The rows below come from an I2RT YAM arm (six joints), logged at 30 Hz.
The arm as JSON. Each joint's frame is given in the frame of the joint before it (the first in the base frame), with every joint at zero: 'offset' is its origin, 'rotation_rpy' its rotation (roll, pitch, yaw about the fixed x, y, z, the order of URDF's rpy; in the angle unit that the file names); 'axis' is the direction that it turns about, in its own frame. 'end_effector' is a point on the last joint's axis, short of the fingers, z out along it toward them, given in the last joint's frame.
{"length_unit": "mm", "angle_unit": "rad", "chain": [
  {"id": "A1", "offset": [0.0, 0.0, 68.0], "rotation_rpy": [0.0, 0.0, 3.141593], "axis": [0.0, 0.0, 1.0]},
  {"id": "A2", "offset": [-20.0, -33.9, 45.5], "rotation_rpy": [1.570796, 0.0, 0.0], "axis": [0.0, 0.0, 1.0]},
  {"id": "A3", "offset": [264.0, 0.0, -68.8], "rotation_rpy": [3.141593, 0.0, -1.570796], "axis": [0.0, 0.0, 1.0]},
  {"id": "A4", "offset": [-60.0, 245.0, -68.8], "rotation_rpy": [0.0, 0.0, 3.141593], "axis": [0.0, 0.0, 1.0]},
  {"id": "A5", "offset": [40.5, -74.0, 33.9], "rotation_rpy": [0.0, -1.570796, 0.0], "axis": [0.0, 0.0, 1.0]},
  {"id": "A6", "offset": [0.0, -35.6, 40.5], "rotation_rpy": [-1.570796, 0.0, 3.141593], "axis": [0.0, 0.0, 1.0]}
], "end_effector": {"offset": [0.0, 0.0, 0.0], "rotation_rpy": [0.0, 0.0, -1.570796]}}
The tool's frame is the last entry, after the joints.
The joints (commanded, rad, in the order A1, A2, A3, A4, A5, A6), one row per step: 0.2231 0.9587 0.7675 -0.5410 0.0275 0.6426; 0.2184 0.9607 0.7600 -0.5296 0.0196 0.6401; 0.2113 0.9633 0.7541 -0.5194 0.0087 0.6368; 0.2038 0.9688 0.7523 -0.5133 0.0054 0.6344; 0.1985 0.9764 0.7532 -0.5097 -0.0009 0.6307; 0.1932 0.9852 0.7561 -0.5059 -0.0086 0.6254; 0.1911 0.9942 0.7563 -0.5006 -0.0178 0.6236; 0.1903 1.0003 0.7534 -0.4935 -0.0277 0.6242; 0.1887 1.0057 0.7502 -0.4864 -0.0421 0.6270; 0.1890 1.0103 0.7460 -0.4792 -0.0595 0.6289; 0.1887 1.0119 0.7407 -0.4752 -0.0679 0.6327; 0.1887 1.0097 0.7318 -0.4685 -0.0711 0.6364; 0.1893 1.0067 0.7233 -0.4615 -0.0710 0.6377; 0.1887 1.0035 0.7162 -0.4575 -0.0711 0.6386; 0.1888 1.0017 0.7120 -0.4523 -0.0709 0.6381
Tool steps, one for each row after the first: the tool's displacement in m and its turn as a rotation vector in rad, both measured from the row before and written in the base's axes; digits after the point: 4 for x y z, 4 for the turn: 0.0008 -0.0005 -0.0019 0.0037 -0.0010 0.0028; 0.0010 -0.0009 -0.0016 0.0050 -0.0006 0.0032; 0.0014 -0.0011 -0.0011 0.0001 0.0013 -0.0034; 0.0016 -0.0006 -0.0008 0.0008 0.0033 0.0019; 0.0019 -0.0005 -0.0004 0.0008 0.0023 0.0040; 0.0017 0.0002 -0.0012 0.0041 0.0043 0.0059; 0.0011 0.0004 -0.0015 0.0066 0.0032 0.0061; 0.0010 0.0004 -0.0015 0.0113 0.0038 0.0071; 0.0007 0.0008 -0.0017 0.0126 0.0041 0.0118; 0.0000 0.0002 -0.0017 0.0077 0.0047 0.0033; -0.0006 0.0000 -0.0020 0.0047 0.0012 -0.0002; -0.0006 0.0000 -0.0017 0.0011 -0.0012 -0.0004; -0.0007 -0.0003 -0.0014 0.0007 0.0001 -0.0011; -0.0002 0.0000 -0.0006 0.0000 -0.0029 0.0003
